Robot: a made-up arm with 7 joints.
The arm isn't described. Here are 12 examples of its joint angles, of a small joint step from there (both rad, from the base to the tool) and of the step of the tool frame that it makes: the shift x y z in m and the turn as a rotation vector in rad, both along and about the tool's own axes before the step.
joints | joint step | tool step
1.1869 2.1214 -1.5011 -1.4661 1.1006 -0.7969 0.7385 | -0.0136 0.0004 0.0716 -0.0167 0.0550 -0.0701 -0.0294 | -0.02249 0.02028 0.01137 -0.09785 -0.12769 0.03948
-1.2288 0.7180 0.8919 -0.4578 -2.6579 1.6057 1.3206 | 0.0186 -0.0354 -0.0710 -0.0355 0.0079 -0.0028 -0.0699 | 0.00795 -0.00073 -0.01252 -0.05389 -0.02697 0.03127
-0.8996 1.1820 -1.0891 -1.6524 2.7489 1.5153 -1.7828 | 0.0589 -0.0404 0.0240 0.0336 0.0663 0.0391 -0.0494 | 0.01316 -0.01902 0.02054 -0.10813 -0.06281 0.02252
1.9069 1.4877 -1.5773 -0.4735 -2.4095 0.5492 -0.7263 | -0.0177 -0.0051 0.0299 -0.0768 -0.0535 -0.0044 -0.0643 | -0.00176 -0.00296 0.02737 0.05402 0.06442 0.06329
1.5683 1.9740 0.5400 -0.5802 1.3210 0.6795 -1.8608 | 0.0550 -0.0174 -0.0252 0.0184 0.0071 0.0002 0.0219 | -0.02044 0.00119 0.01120 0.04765 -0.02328 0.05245
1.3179 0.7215 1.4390 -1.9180 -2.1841 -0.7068 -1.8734 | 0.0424 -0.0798 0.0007 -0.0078 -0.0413 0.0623 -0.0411 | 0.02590 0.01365 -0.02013 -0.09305 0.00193 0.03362
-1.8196 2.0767 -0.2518 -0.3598 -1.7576 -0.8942 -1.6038 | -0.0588 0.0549 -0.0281 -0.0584 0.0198 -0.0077 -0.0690 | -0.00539 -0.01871 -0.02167 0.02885 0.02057 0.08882
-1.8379 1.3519 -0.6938 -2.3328 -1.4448 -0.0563 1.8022 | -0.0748 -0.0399 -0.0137 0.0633 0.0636 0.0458 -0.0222 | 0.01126 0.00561 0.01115 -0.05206 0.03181 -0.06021
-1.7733 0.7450 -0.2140 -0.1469 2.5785 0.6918 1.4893 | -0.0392 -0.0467 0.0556 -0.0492 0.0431 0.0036 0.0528 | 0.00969 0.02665 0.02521 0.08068 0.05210 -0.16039
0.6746 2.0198 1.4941 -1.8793 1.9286 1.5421 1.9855 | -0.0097 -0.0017 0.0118 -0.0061 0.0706 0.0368 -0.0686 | 0.00382 -0.00339 -0.01066 -0.00874 0.09749 0.03422
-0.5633 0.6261 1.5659 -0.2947 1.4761 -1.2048 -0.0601 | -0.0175 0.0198 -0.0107 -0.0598 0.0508 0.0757 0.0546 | -0.02553 -0.02732 -0.00393 0.11789 -0.01507 -0.12617
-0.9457 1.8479 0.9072 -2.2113 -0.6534 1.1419 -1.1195 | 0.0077 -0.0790 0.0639 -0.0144 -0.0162 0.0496 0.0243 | -0.00765 -0.01079 0.01217 0.13288 -0.03950 0.03200
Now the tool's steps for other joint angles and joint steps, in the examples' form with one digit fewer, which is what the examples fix.
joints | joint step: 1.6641 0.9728 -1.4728 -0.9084 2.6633 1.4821 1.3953 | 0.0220 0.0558 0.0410 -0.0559 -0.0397 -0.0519 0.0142
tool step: 0.0159 0.0063 -0.0054 0.0099 -0.0488 0.0374
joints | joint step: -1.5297 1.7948 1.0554 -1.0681 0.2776 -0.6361 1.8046 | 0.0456 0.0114 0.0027 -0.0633 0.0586 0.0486 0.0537
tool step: -0.0079 -0.0140 0.0260 0.0620 -0.0398 -0.0846
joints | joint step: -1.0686 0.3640 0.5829 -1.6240 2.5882 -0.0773 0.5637 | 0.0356 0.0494 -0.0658 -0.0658 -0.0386 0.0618 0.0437
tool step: 0.0142 -0.0117 0.0090 0.0211 0.1583 -0.0287
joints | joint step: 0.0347 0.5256 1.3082 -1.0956 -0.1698 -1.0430 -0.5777 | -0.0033 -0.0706 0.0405 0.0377 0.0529 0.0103 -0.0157
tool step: 0.0102 -0.0271 -0.0433 0.1201 0.0802 -0.0229
